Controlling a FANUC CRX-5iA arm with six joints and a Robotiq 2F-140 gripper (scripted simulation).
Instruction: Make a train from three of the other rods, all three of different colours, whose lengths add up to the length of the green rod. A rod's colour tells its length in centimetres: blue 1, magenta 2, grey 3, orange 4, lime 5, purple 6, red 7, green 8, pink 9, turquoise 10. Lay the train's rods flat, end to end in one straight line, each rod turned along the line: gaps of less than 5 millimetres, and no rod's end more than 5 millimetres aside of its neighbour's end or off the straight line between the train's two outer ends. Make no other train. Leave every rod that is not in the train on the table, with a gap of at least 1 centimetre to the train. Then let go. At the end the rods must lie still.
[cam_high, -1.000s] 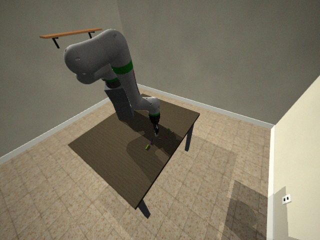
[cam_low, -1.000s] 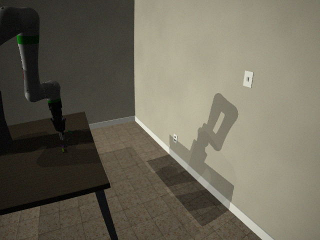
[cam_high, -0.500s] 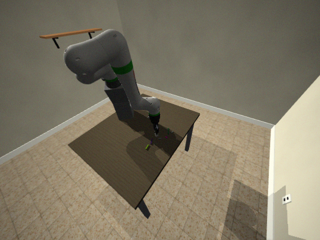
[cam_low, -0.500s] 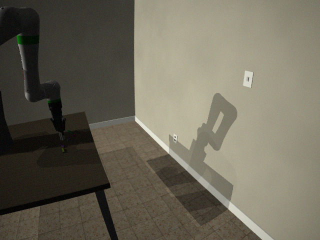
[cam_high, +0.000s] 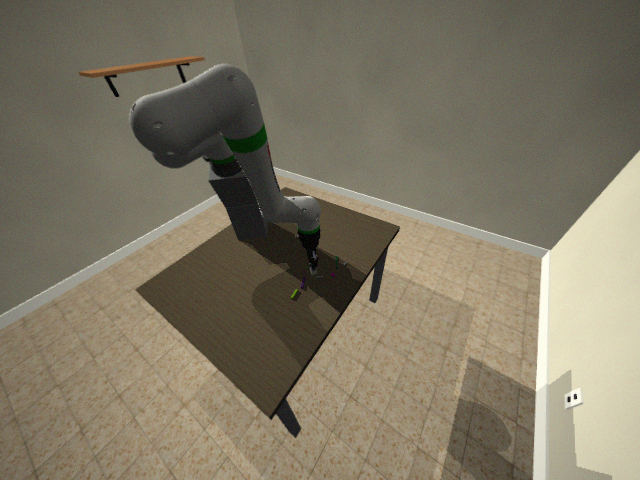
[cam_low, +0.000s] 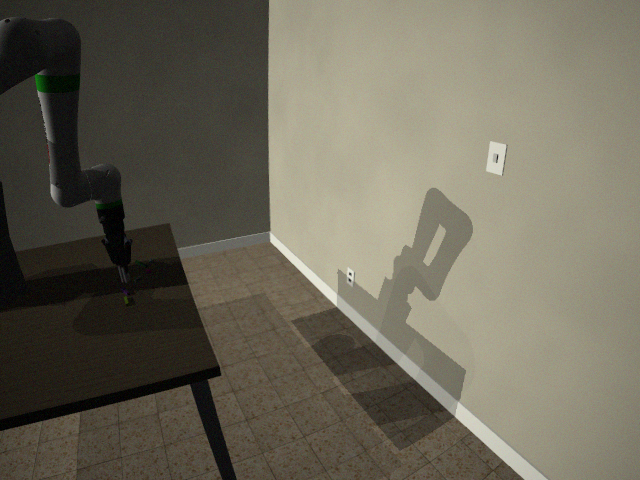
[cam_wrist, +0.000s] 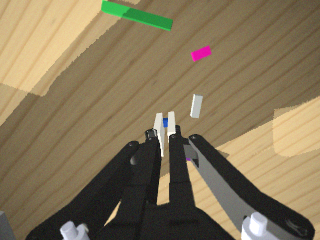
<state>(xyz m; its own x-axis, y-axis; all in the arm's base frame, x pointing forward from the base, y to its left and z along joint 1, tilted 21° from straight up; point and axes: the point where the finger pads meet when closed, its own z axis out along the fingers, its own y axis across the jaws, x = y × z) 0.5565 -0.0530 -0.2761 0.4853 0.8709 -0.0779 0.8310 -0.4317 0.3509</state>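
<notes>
Now: hand 30 mm above the blue rod. The rest, counted from my hand: magenta rod: 90 mm ahead, 40 mm to the left, 30 mm below; green rod: 50 mm ahead, 120 mm to the left, 30 mm below; purple rod: 80 mm to the right, 30 mm below.
</notes>
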